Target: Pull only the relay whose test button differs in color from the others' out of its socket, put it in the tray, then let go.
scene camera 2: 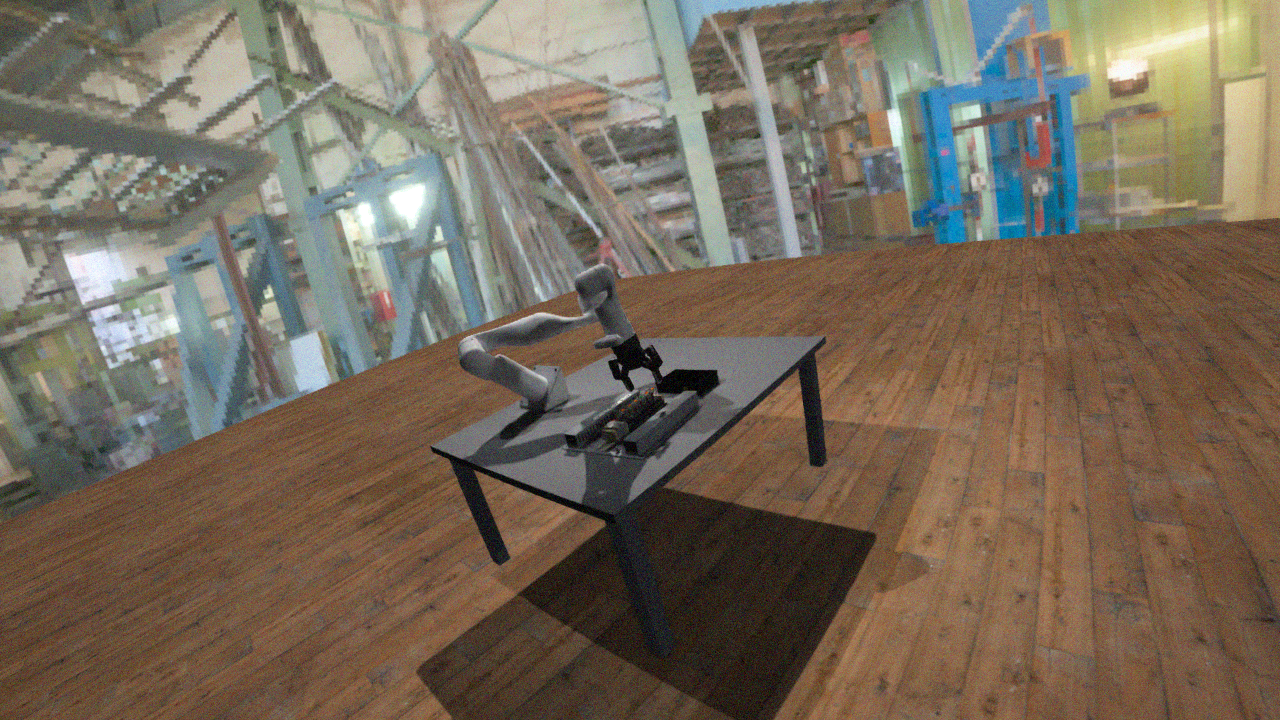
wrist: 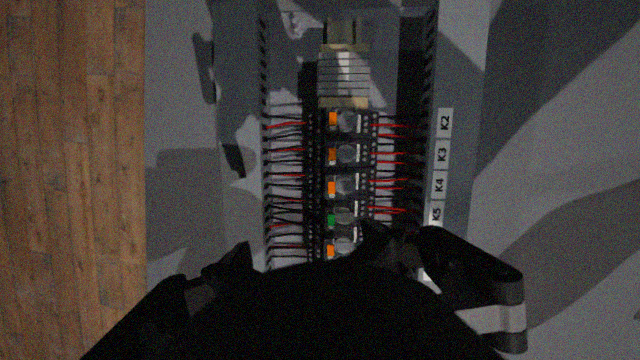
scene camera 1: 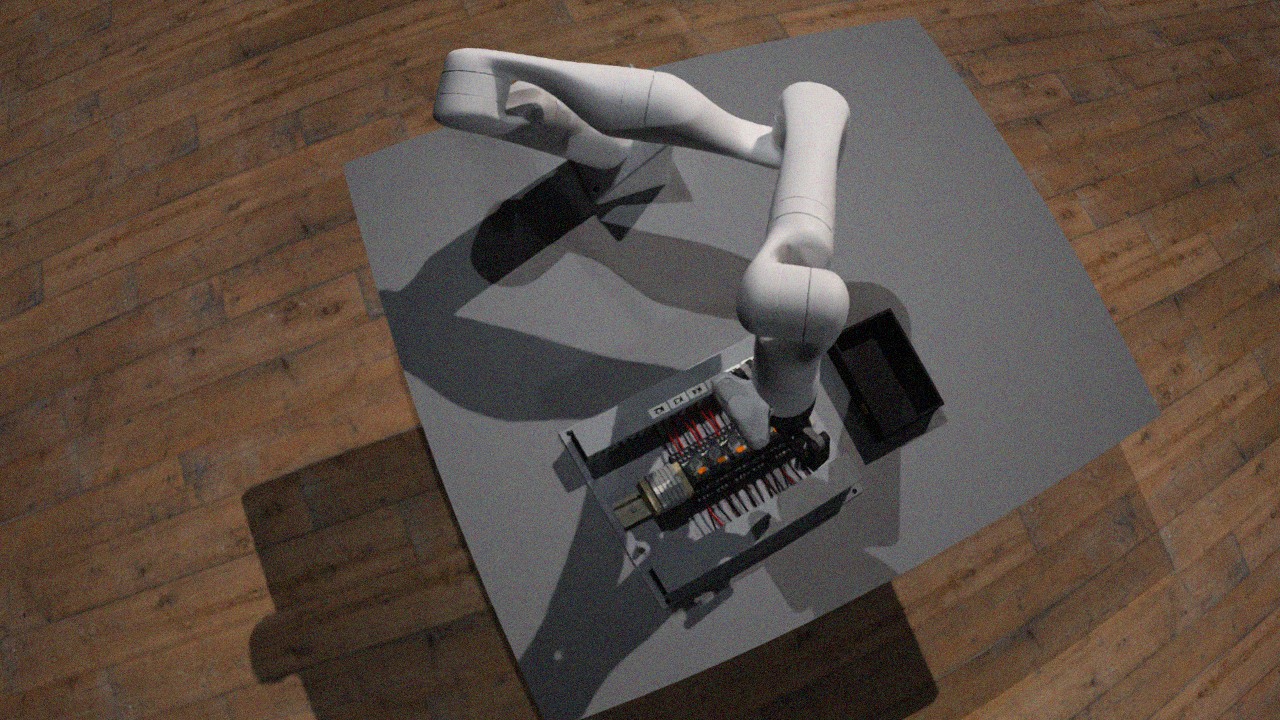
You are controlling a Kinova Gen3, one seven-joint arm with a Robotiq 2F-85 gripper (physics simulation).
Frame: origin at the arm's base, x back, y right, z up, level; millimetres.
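Seen in the pictures: gripper, fingertip midpoint: (scene camera 2: 645, 386) (wrist: 307, 242) (scene camera 1: 776, 439); arm's base at its link origin: (scene camera 2: 538, 389) (scene camera 1: 608, 140).
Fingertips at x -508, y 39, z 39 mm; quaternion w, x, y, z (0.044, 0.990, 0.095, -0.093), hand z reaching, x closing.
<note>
Pixels of each thing's top centre, then the offset from my fingertips to it.
- relay with the green test button, top centre: (wrist: 340, 220) (scene camera 2: 638, 396) dx +24, dy +10, dz -25 mm
- black tray at its top centre: (scene camera 1: 888, 370) (scene camera 2: 686, 376) dx +17, dy -222, dz -60 mm
- terminal block at its top centre: (wrist: 343, 73) (scene camera 1: 667, 485) (scene camera 2: 613, 424) dx +22, dy +136, dz -48 mm
The relay with the green test button (wrist: 344, 216) sits in its socket in the row, beside the K5 label in the wrist view. Orange-button relays (wrist: 346, 153) (scene camera 1: 721, 459) stand on both sides of it in their sockets. The green button is hidden behind the arm in scene camera 1. My gripper (wrist: 307, 242) (scene camera 2: 644, 383) is open and empty, above the relay row, with its fingers on either side of the row in the wrist view. Its palm hides the near end of the row there. The black tray (scene camera 1: 905, 360) (scene camera 2: 693, 380) stands beside the panel.
Grey wire ducts (scene camera 1: 760, 553) (wrist: 457, 165) rise along both sides of the relay row. Red and black wires (wrist: 285, 175) run from the sockets to the ducts. A terminal block (scene camera 1: 668, 486) (wrist: 343, 75) adjoins the row's far end in the wrist view.
</note>
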